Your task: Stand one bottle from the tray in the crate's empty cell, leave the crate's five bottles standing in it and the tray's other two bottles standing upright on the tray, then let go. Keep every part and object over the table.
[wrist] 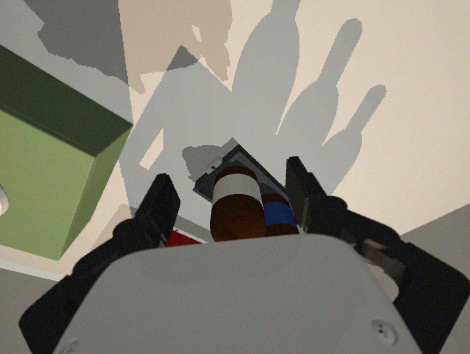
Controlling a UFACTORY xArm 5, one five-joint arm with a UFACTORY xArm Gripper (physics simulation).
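Places are measured from the arm's base along level axes (x ahead, y left, z up), in centimetres.
Pixels of known places: gripper, fingertip midpoint: (229, 180).
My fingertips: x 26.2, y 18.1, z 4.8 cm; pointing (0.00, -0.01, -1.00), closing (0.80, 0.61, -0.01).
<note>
Behind a point stands the place of what it marks.
My gripper (229, 180) @[x 26.2, y 18.1, z 4.8 cm] is open wide and empty. A brown bottle with a white label (237, 186) @[x 30.4, y 12.4, z -2.9 cm] shows between and below the fingers, apart from both. It stands near the corner of a dark grey, low-looking holder; I cannot tell for certain whether this is the crate or the tray. A brown bottle with a blue label (279, 214) @[x 39.3, y 10.4, z -3.2 cm] stands close to its right, partly hidden by the right finger and the gripper's housing. The bottles' tops are hidden behind the housing. The other bottles, and the rest of the holder, are hidden or out of view.
A green open box (40, 185) @[x 9.8, y 4.2, z 0.1 cm] lies at the left, with part of a pale round thing (2, 199) @[x 6.3, y 0.4, z 0.7 cm] at the frame's edge. A red surface (181, 239) @[x 28.4, y -5.5, z -4.6 cm] shows beside the left finger. Long bottle-shaped shadows fall across the pale table (420, 130) @[x 51.2, y 30.4, z -8.6 cm]. Table edges show at lower left and right.
</note>
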